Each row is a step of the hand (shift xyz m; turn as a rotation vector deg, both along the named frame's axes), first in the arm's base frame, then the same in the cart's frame.
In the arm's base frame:
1: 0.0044 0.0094 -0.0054 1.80 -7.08 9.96
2: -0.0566 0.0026 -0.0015 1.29 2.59 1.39
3: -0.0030 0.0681 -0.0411 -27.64 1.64 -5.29
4: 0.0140 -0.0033 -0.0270 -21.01 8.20 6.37
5: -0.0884 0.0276 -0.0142 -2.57 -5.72 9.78
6: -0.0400 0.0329 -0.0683 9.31 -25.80 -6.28
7: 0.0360 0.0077 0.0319 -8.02 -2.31 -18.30
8: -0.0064 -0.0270 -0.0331 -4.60 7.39 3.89
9: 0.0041 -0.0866 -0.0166 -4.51 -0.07 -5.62
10: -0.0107 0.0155 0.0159 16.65 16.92 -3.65
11: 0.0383 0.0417 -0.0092 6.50 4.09 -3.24
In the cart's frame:
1: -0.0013 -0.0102 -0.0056 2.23 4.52 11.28
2: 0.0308 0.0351 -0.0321 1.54 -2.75 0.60
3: 0.0079 -0.0509 -0.0607 12.13 16.70 -19.20
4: -0.0275 -0.0077 -0.0110 19.74 7.83 -9.91
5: 0.0518 0.0366 -0.0689 5.14 6.35 8.26
6: -0.0082 -0.0011 -0.0853 -22.20 13.12 11.26
7: 0.0061 -0.0283 0.0392 -9.23 6.34 -16.71
8: -0.0325 0.0234 -0.0162 8.82 -2.41 -2.71
9: -0.0568 0.0620 0.0267 -1.41 2.81 -6.49
10: 0.0243 -0.0041 -0.0006 -2.96 -23.81 -1.06
11: -0.0060 -0.0569 -0.0042 -3.65 -7.46 -0.68

